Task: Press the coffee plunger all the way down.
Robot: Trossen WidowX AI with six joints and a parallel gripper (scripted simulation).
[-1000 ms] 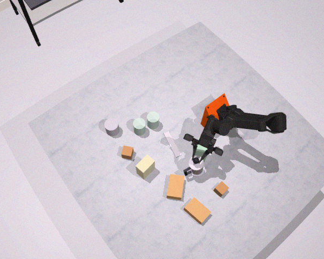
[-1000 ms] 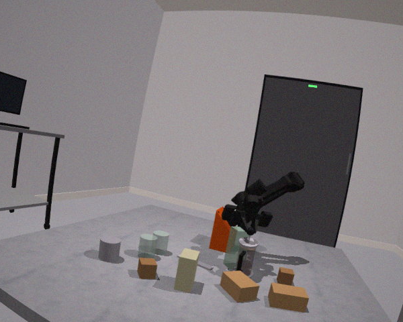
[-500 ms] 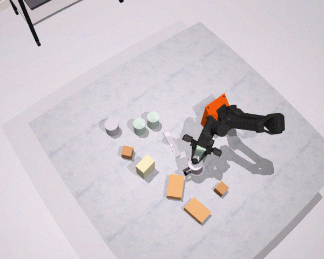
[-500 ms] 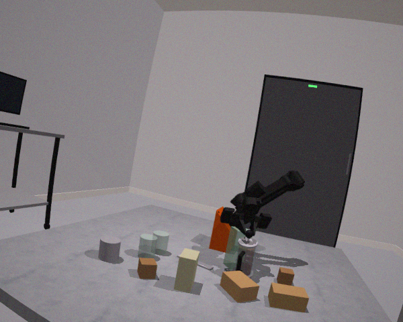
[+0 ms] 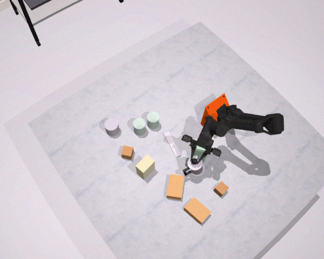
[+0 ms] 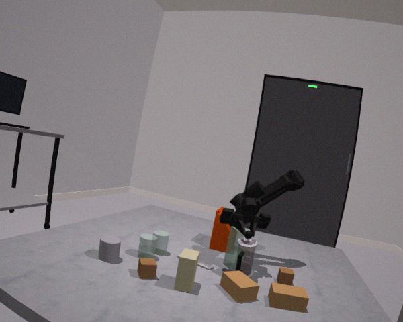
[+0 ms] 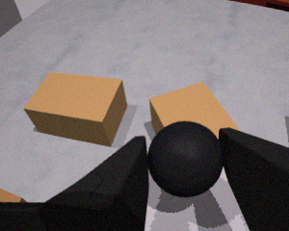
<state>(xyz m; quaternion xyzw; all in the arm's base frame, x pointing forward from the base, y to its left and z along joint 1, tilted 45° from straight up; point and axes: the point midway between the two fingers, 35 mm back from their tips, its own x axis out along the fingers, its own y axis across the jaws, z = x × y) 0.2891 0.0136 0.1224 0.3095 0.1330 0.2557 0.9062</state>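
Right now my gripper tip is 80 mm above the coffee press and 10 mm past it. From my gripper tip the other things lie so: pale green box: 100 mm behind, 90 mm below, 40 mm to the right; cream box: 160 mm to the right, 160 mm ahead, 110 mm below; grey flat bar: 180 mm to the right, 170 mm below, 40 mm behind.
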